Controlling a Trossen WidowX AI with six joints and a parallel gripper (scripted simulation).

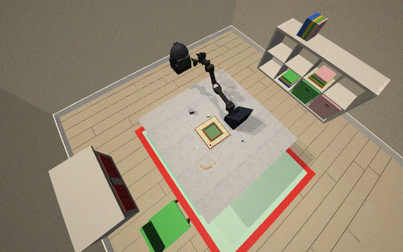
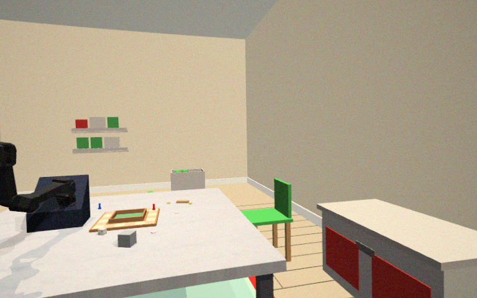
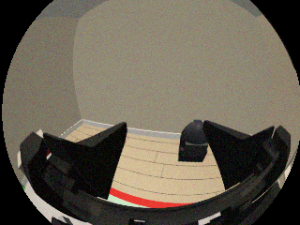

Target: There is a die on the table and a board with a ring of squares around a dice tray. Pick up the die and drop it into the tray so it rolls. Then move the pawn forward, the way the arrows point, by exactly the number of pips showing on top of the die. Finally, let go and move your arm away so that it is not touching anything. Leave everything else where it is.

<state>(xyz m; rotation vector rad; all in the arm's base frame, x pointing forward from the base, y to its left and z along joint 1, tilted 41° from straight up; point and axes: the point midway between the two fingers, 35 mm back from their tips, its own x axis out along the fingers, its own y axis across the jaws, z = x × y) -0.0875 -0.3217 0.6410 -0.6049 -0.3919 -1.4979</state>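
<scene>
Now: gripper tip 490 mm to the right of the white die, 370 mm above it and 270 mm short of it. The rest, counted from my gripper tip: green dice tray 650 mm to the left, 390 mm ahead, 380 mm below; then red pawn 740 mm to the left, 520 mm ahead, 350 mm below; then grey block 370 mm ahead, 360 mm below, 310 mm to the left.
</scene>
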